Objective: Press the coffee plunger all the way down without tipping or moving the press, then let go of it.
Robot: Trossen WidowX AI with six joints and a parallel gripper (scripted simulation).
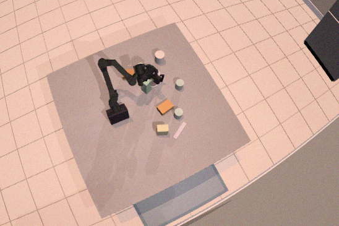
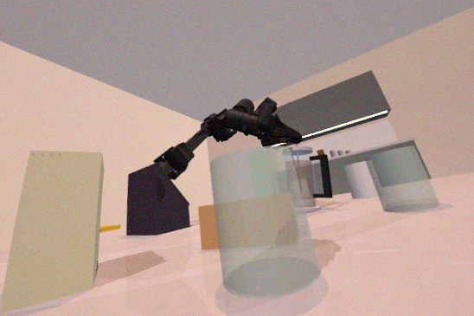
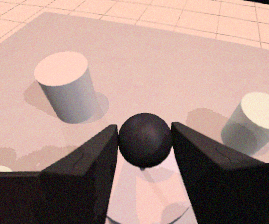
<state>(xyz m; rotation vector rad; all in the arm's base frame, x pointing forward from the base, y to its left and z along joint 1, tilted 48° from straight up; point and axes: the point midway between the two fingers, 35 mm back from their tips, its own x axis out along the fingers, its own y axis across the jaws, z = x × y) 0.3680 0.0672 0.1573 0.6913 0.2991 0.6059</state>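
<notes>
Right now the green block is 100 mm below my gripper tip, 100 mm behind it and 40 mm to the right of it. The rest, counted from my gripper tip: flat pale strip (450 mm to the right, 180 mm below).
</notes>
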